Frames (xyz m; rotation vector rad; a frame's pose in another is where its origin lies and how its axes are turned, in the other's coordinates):
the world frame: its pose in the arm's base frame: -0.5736 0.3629 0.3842 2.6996 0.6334 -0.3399
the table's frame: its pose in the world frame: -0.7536 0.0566 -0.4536 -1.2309 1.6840 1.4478
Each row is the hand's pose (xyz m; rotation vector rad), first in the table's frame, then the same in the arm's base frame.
Working: the table's frame: its pose in the arm's base frame: -1.1356 0.2000 1.0434 1.0039 -0.7205 1.9209

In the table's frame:
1: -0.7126 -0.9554 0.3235 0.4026 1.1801 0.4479
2: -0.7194 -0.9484 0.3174 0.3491 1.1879 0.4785
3: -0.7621 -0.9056 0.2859 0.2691 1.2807 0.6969
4: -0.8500 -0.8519 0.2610 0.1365 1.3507 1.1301
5: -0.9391 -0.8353 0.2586 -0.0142 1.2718 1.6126
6: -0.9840 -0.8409 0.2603 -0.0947 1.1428 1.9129
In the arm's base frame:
1: 0.0503 0.1285 0.7062 -0.2334 0.1671 2.6179
2: 0.0443 0.1270 0.6965 -0.2806 0.1044 2.6170
3: 0.0098 0.1130 0.6394 -0.5402 -0.0063 2.7220
4: -0.0166 0.0702 0.5461 -0.9711 -0.2722 2.9089
5: -0.0020 0.0276 0.4674 1.1345 0.5800 -2.5514
6: 0.0185 0.0108 0.4307 1.1189 0.7371 -2.2490

